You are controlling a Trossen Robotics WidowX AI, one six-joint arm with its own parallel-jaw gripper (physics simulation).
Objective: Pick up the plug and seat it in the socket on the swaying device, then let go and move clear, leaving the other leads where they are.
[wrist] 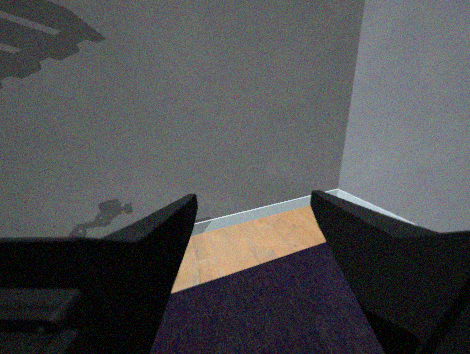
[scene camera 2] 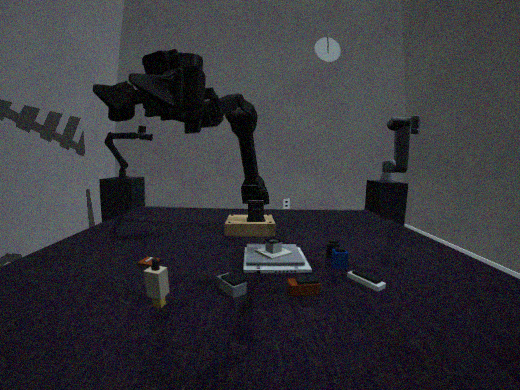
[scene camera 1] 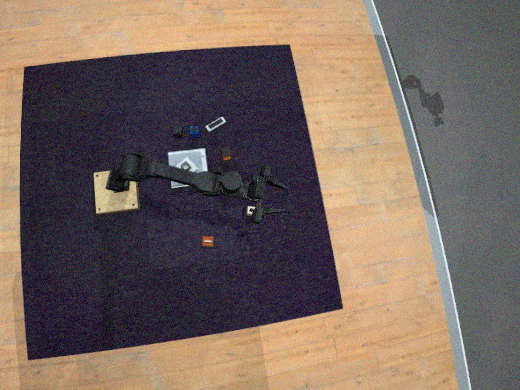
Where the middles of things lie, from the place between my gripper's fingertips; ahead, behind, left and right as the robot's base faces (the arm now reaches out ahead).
Labels:
Right now my hand is 310 mm above the plug (scene camera 2: 156, 277), 80 mm past it and 30 mm to the right of it. From my hand the other things lie so: device (scene camera 2: 273, 253): 330 mm below, 320 mm behind, 260 mm to the left.

